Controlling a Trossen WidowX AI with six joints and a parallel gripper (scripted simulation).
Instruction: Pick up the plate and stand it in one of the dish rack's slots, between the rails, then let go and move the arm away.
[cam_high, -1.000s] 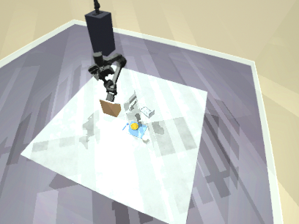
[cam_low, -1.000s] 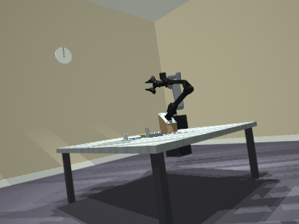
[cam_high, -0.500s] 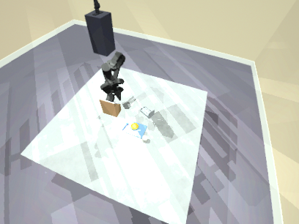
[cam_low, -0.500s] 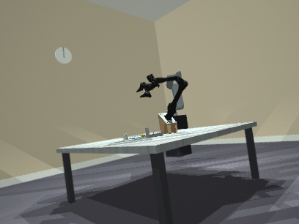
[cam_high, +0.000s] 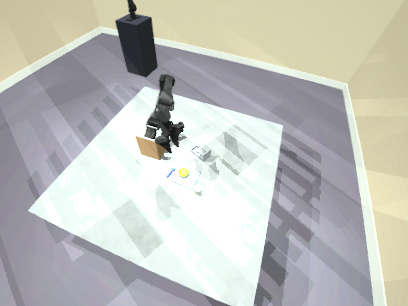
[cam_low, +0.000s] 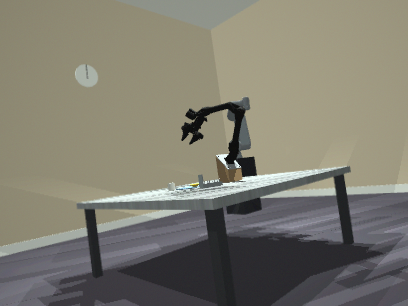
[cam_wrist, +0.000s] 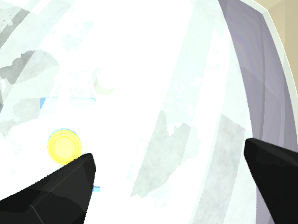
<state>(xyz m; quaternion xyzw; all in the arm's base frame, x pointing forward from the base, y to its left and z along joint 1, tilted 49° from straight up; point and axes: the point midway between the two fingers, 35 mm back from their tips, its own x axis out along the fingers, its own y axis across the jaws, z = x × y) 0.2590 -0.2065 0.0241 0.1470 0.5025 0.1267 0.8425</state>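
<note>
The yellow plate is 29 cm below my gripper tip, 6 cm to the left of it and 1 cm ahead of it. Also, from my gripper tip: white cup: 28 cm below, 15 cm ahead, 2 cm to the right; light blue mat: 31 cm below, 4 cm to the left, 4 cm ahead; blue spoon: 30 cm below, 6 cm behind, 4 cm to the left.
</note>
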